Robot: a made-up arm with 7 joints. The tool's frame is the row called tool.
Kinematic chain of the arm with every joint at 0, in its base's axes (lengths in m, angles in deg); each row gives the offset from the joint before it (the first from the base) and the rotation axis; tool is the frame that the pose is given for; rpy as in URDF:
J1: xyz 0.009 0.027 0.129 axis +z
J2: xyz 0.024 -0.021 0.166 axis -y
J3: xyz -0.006 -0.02 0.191 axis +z
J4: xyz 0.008 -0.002 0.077 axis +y
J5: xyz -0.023 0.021 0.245 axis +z
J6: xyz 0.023 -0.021 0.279 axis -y
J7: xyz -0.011 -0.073 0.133 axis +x
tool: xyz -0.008 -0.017 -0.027 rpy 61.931 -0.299 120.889
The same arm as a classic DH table. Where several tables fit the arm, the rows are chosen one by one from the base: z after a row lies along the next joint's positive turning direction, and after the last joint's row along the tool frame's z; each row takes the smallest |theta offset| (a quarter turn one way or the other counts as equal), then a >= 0, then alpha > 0; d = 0 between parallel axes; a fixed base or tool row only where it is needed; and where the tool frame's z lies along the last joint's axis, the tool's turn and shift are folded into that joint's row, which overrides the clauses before.
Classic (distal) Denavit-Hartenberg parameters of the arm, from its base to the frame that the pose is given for. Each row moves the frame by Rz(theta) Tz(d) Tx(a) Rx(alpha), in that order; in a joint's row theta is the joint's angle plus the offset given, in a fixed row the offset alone. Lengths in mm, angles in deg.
base (fixed): d 0; theta_offset 71.57; a 28.5; alpha 0
J1: d 295; theta_offset -71.57; a 24; alpha 90
J2: d 41; theta_offset 0; a -6; alpha -90
J3: d 268; theta_offset 0; a 8; alpha -90
J4: d 19; theta_offset 0; a -23; alpha 90
J5: d 524; theta_offset 0; a 23; alpha 90
J6: d 94; theta_offset 90; a 133; alpha 90
J7: d 17.4; theta_offset 46.22; a -6.4; alpha 40.67
tool (fixed): d -48; theta_offset -128.02; a 0; alpha 0

